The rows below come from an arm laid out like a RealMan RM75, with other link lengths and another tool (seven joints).
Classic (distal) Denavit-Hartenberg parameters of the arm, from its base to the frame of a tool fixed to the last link. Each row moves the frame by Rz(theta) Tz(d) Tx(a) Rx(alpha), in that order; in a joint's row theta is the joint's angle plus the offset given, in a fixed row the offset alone. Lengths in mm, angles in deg.
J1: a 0  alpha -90  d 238.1  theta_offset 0
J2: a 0  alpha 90  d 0  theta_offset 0
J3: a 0  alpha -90  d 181.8  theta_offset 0
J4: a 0  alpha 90  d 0  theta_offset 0
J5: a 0  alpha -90  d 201.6  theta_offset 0
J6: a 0  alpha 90  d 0  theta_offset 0
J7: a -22.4  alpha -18  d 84.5  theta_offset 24.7
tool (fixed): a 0  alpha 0  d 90.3  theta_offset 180
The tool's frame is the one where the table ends.
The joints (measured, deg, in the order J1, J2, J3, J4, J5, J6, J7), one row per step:
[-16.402, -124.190, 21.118, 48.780, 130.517, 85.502, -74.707]
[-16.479, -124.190, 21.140, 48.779, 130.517, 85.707, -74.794]
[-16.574, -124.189, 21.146, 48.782, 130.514, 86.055, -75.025]
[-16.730, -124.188, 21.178, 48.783, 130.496, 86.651, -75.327]
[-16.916, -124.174, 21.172, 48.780, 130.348, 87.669, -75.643]
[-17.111, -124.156, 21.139, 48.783, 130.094, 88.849, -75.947]
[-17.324, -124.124, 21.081, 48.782, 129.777, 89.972, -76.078]
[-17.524, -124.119, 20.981, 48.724, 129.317, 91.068, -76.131]
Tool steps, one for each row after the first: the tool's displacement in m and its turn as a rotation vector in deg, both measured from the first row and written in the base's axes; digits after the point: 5 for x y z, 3 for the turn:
[0.00088, 0.00009, -0.00020, -0.137, -0.181, -0.124]
[0.00224, 0.00004, -0.00045, -0.346, -0.539, -0.214]
[0.00455, -0.00006, -0.00092, -0.711, -1.102, -0.452]
[0.00813, -0.00039, -0.00136, -1.178, -2.014, -0.931]
[0.01226, -0.00073, -0.00163, -1.632, -3.071, -1.526]
[0.01623, -0.00076, -0.00162, -1.970, -4.015, -2.257]
[0.02037, -0.00065, -0.00167, -2.168, -5.051, -3.028]

